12 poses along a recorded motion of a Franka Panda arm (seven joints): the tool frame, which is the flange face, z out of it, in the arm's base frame.
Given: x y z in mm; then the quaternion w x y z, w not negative.
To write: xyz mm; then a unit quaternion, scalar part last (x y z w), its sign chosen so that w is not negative. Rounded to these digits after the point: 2 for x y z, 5 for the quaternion.
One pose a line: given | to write
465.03 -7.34 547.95 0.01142 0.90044 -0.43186 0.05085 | 465.03 -7.34 547.95 0.90044 -0.43186 0.05085 0.01142
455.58 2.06 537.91 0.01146 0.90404 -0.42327 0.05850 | 455.58 2.06 537.91 0.90404 -0.42327 0.05850 0.01146
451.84 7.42 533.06 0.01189 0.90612 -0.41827 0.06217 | 451.84 7.42 533.06 0.90612 -0.41827 0.06217 0.01189
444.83 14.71 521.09 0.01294 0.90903 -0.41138 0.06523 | 444.83 14.71 521.09 0.90903 -0.41138 0.06523 0.01294
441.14 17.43 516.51 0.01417 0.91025 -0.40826 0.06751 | 441.14 17.43 516.51 0.91025 -0.40826 0.06751 0.01417
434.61 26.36 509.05 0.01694 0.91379 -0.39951 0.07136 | 434.61 26.36 509.05 0.91379 -0.39951 0.07136 0.01694
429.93 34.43 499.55 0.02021 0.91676 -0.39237 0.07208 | 429.93 34.43 499.55 0.91676 -0.39237 0.07208 0.02021
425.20 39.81 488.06 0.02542 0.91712 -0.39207 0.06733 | 425.20 39.81 488.06 0.91712 -0.39207 0.06733 0.02542
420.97 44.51 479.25 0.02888 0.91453 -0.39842 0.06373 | 420.97 44.51 479.25 0.91453 -0.39842 0.06373 0.02888
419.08 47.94 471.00 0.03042 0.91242 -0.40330 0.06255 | 419.08 47.94 471.00 0.91242 -0.40330 0.06255 0.03042
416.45 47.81 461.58 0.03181 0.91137 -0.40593 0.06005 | 416.45 47.81 461.58 0.91137 -0.40593 0.06005 0.03181
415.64 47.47 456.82 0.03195 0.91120 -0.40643 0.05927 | 415.64 47.47 456.82 0.91120 -0.40643 0.05927 0.03195
